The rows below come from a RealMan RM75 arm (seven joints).
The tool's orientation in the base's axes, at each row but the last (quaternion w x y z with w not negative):
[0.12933 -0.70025 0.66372 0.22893]
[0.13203 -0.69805 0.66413 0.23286]
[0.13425 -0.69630 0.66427 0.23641]
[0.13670 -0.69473 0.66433 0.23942]
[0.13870 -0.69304 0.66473 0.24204]
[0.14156 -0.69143 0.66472 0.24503]
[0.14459 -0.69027 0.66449 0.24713]
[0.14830 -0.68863 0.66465 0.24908]
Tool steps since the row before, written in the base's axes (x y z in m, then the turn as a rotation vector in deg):
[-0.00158 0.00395 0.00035 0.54 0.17 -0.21]
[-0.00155 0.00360 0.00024 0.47 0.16 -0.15]
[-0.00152 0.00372 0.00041 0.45 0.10 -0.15]
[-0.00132 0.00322 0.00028 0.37 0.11 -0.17]
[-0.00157 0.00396 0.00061 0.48 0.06 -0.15]
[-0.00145 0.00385 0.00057 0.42 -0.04 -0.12]
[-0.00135 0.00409 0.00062 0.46 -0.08 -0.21]
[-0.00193 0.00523 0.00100 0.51 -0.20 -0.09]
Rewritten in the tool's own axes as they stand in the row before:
[-0.00363 0.00127 0.00185 -0.04 -0.57 0.18]
[-0.00325 0.00126 0.00180 -0.06 -0.50 0.14]
[-0.00342 0.00125 0.00174 -0.01 -0.47 0.11]
[-0.00291 0.00108 0.00160 -0.01 -0.40 0.14]
[-0.00370 0.00132 0.00176 0.03 -0.50 0.08]
[-0.00357 0.00121 0.00175 0.10 -0.43 0.02]
[-0.00378 0.00111 0.00184 0.18 -0.48 0.06]
[-0.00493 0.00166 0.00225 0.21 -0.50 -0.11]

